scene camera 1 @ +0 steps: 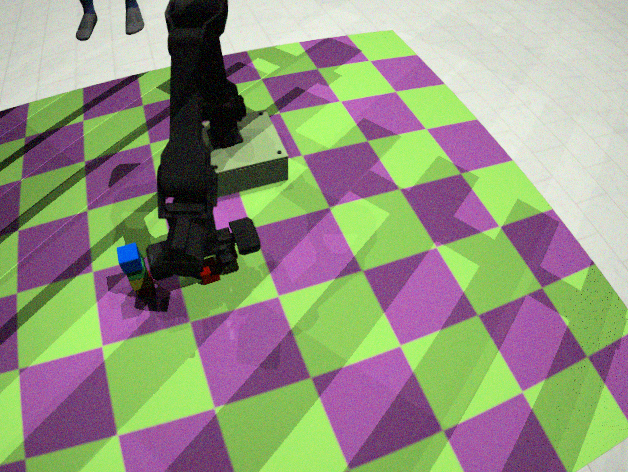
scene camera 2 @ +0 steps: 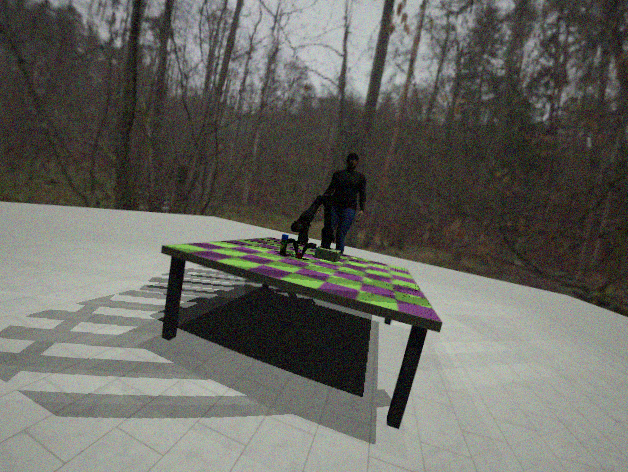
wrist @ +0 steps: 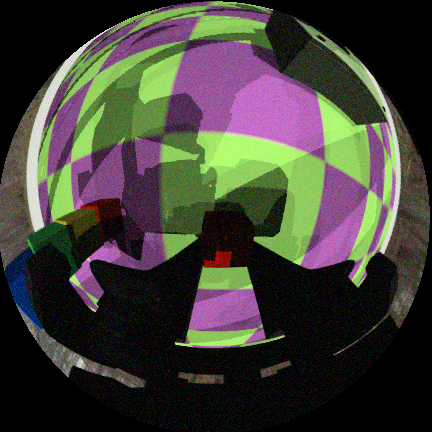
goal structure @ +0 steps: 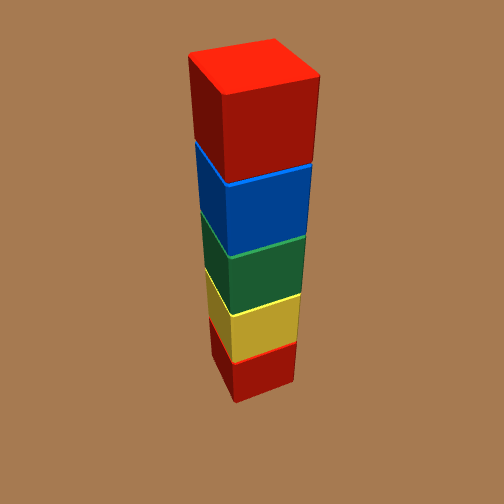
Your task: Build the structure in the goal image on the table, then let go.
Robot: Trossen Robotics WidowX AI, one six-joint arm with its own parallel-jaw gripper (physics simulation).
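Where they show: gripper, fingertip midpoint: (scene camera 1: 209,274) (scene camera 2: 299,256) (wrist: 224,242); arm's base, link origin: (scene camera 1: 224,136) (scene camera 2: 326,247).
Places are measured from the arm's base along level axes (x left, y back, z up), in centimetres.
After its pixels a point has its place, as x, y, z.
A tower of blocks stands upright to the left of the gripper: a blue block (scene camera 1: 129,257) {-24.0, -28.1, 5.8} (scene camera 2: 284,237) {-24.0, -28.7, 4.1} (wrist: 21,295) on top, then a green block (scene camera 1: 136,275) {-24.3, -28.0, 0.5} (wrist: 49,244), a yellow block (scene camera 1: 137,284) {-24.8, -27.9, -2.3} (wrist: 80,224) {-22.6, -25.3, -2.0} and a dark red block (wrist: 109,216) {-22.4, -25.8, -5.4} at the bottom. A separate red block (scene camera 1: 209,275) {-12.2, -29.1, -4.7} (wrist: 222,259) {-12.4, -28.3, -3.9} is at or close to the table surface, mostly in shadow. My gripper (wrist: 224,242) {-12.1, -28.2, -5.9} is shut on this red block, one finger against each side. In scene camera 1 the arm partly hides the block and the fingers.
The arm's grey base box (scene camera 1: 251,174) {2.4, -10.1, -3.0} (scene camera 2: 327,254) {3.4, -10.1, -3.1} (wrist: 330,80) stands behind the gripper on the green and purple checkered table (scene camera 1: 355,431) {-0.1, -63.5, -7.2} (scene camera 2: 335,290) {19.0, -80.5, -7.2}. The tower is close beside the gripper's left finger. A person (scene camera 2: 349,190) stands behind the table.
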